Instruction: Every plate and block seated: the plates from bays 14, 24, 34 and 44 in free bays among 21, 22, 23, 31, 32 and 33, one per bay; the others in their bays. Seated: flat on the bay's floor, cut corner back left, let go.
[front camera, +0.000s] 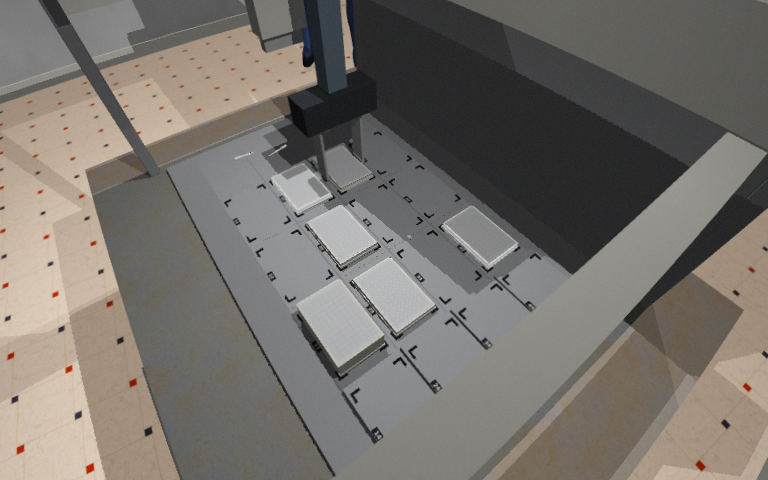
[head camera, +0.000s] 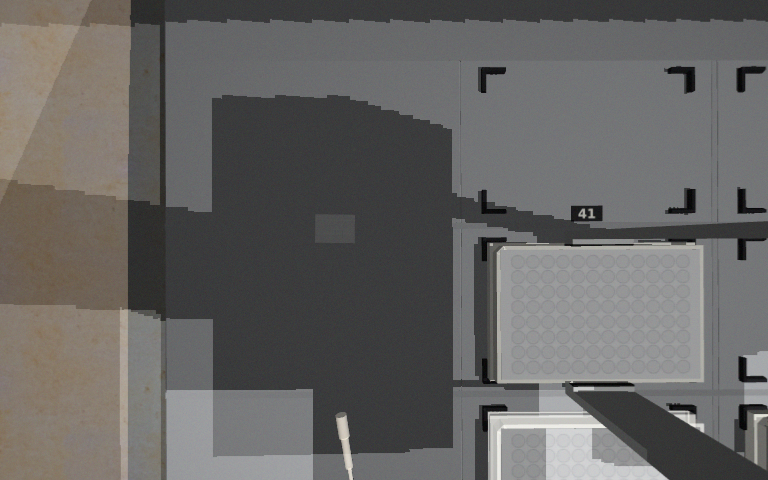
My gripper shows in the front camera view and in the head camera view. The same spot on my gripper: (front camera: 357, 133) is (head camera: 731, 238).
